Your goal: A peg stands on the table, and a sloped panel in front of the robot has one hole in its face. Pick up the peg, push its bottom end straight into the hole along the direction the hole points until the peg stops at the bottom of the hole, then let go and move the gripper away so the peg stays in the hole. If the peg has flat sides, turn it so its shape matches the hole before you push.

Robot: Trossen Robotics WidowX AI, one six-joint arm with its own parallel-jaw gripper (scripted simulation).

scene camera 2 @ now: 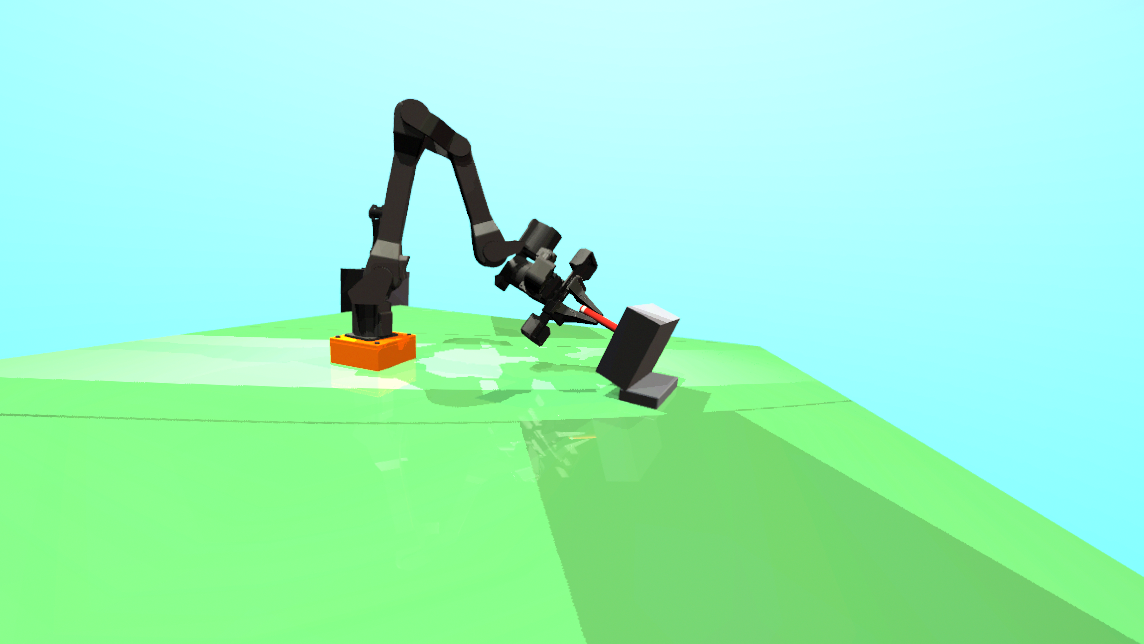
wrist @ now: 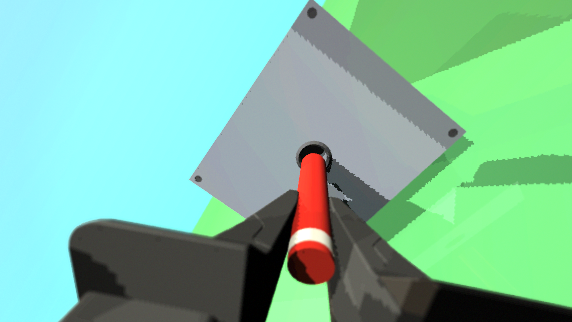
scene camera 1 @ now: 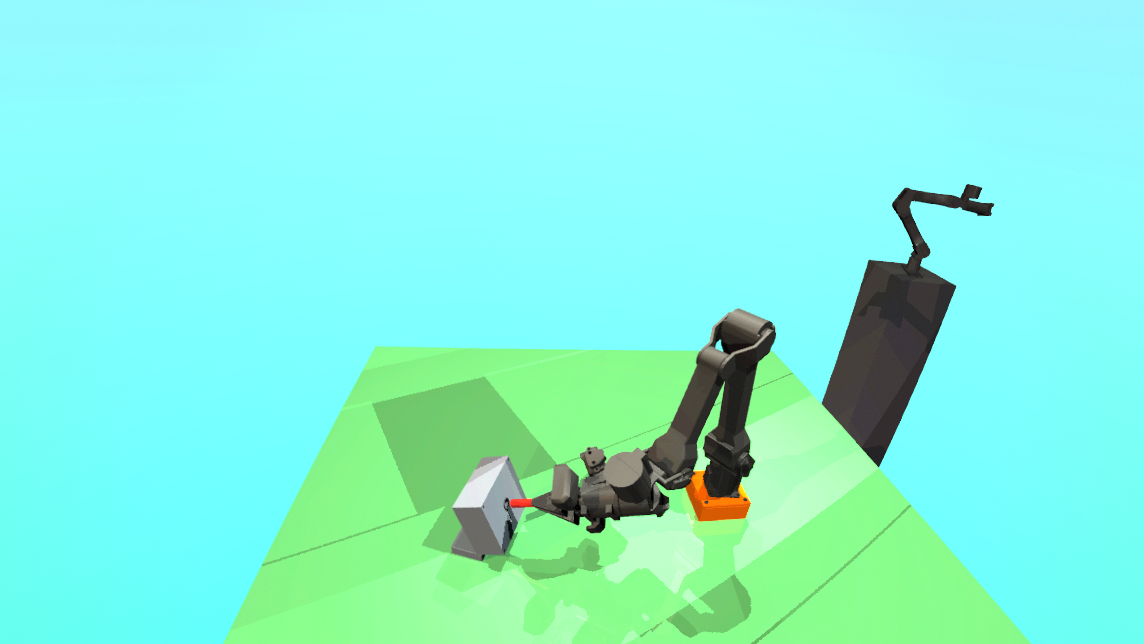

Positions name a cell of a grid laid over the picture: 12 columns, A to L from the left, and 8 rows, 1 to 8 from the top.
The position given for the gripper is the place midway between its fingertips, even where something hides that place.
Note:
The gripper (scene camera 2: G4) holds a red peg (wrist: G7). Also in view: a grey sloped panel (scene camera 1: F7) and a grey foot (scene camera 2: G5).
The gripper shows as well in the wrist view (wrist: G6) and in scene camera 1 (scene camera 1: F7). The grey sloped panel is seen too in scene camera 2 (scene camera 2: G5) and in the wrist view (wrist: G3).

